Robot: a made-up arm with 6 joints. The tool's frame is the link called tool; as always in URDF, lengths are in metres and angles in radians.
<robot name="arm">
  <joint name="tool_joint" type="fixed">
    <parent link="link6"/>
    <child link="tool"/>
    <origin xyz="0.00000 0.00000 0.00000" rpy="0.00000 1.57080 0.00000"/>
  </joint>
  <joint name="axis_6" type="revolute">
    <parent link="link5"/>
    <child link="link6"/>
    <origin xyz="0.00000 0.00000 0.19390" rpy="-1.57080 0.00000 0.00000"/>
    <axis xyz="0 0 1"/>
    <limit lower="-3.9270" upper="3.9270"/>
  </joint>
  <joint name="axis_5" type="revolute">
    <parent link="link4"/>
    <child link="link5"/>
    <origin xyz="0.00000 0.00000 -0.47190" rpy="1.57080 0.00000 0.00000"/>
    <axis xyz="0 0 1"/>
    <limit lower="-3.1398" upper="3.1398"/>
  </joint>
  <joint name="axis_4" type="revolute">
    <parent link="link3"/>
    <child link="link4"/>
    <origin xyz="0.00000 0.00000 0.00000" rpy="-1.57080 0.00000 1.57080"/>
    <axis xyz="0 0 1"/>
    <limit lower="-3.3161" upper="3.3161"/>
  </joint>
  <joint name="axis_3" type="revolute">
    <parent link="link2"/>
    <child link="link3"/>
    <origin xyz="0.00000 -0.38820 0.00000" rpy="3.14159 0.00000 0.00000"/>
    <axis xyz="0 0 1"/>
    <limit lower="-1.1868" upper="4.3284"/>
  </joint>
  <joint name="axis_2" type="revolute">
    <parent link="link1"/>
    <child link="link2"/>
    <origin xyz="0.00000 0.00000 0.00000" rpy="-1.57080 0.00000 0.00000"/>
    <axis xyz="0 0 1"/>
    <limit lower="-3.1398" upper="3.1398"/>
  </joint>
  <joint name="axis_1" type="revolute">
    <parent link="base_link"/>
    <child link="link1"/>
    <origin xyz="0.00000 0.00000 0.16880" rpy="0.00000 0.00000 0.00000"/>
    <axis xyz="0 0 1"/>
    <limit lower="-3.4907" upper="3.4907"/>
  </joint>
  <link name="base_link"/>
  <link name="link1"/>
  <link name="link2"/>
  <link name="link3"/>
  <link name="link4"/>
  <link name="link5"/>
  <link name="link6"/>
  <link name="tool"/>
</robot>
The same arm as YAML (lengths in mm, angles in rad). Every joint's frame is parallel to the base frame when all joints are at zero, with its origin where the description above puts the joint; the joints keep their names.
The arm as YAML. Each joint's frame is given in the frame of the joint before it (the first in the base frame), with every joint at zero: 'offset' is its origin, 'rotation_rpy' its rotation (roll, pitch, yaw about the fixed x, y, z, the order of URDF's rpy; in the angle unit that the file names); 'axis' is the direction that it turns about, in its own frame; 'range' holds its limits. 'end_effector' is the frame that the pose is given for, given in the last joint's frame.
length_unit: mm
angle_unit: rad
chain:
  - id: axis_1
    offset: [0.0, 0.0, 168.8]
    rotation_rpy: [0.0, 0.0, 0.0]
    axis: "+z"
    range: [-3.4907, 3.4907]
  - id: axis_2
    offset: [0.0, 0.0, 0.0]
    rotation_rpy: [0.0, 0.0, 0.0]
    axis: "+y"
    range: [-3.1398, 3.1398]
  - id: axis_3
    offset: [0.0, 0.0, 388.2]
    rotation_rpy: [0.0, 0.0, 0.0]
    axis: "-y"
    range: [-1.1868, 4.3284]
  - id: axis_4
    offset: [0.0, 0.0, 0.0]
    rotation_rpy: [0.0, 0.0, 0.0]
    axis: "-x"
    range: [-3.3161, 3.3161]
  - id: axis_5
    offset: [471.9, 0.0, 0.0]
    rotation_rpy: [0.0, 0.0, 0.0]
    axis: "-y"
    range: [-3.1398, 3.1398]
  - id: axis_6
    offset: [0.0, -193.9, 0.0]
    rotation_rpy: [0.0, 0.0, 0.0]
    axis: "-x"
    range: [-3.927, 3.927]
end_effector:
  offset: [0.0, 0.0, 0.0]
  rotation_rpy: [0.0, 0.0, 0.0]

